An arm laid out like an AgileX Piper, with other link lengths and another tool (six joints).
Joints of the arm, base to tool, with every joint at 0 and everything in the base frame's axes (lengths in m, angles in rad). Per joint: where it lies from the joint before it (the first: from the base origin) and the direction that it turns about. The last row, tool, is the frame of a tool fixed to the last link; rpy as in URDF.
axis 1: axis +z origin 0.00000 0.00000 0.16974
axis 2: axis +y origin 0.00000 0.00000 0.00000
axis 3: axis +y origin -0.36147 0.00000 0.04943
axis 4: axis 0.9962 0 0.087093 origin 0.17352 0.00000 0.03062
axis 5: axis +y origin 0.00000 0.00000 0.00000
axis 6: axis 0.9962 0 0.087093 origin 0.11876 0.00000 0.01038
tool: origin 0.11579 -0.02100 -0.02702 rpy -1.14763 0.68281 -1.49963
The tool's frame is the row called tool.
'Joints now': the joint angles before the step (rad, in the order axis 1, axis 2, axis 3, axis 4, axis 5, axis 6). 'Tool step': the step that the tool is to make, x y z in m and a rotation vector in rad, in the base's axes. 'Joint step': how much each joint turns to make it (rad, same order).
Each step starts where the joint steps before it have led.
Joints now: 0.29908, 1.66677, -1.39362, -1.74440, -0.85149, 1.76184
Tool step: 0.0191, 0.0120, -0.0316, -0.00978, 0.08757, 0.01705
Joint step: 0.00593, 0.09967, -0.03209, -0.00001, -0.01755, 0.02130
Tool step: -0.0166, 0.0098, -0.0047, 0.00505, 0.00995, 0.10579
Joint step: -0.00016, 0.01778, -0.00156, 0.00005, -0.10138, -0.03284
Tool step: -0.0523, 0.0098, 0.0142, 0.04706, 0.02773, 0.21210
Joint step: -0.00447, -0.01854, 0.00034, 0.00003, -0.22490, -0.00948
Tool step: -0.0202, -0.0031, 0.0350, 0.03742, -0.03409, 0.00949
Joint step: -0.00047, -0.07014, -0.03818, 0.00002, -0.02575, 0.06541
